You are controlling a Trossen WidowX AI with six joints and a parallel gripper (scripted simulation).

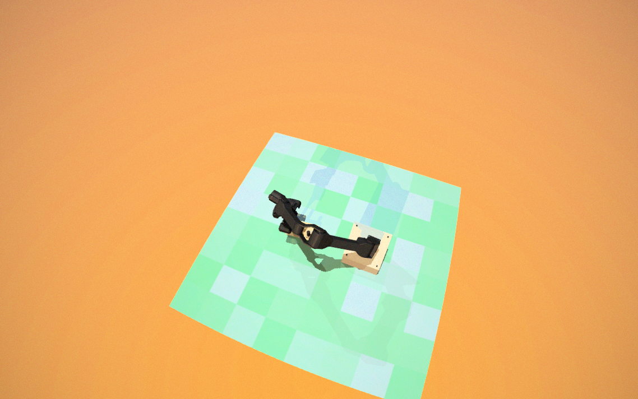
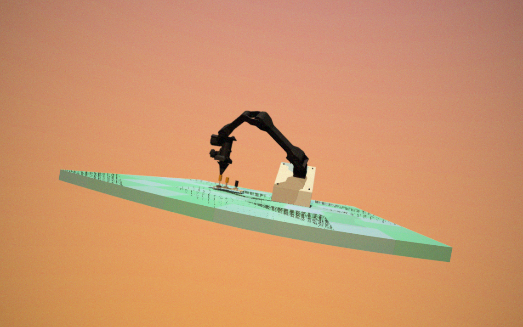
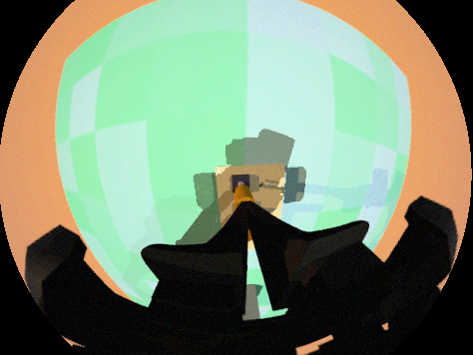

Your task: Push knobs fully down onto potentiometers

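My gripper tip is now 10 cm past the black knob and 3 cm above it. Also, from my gripper tip: orange knob (2 cm below).
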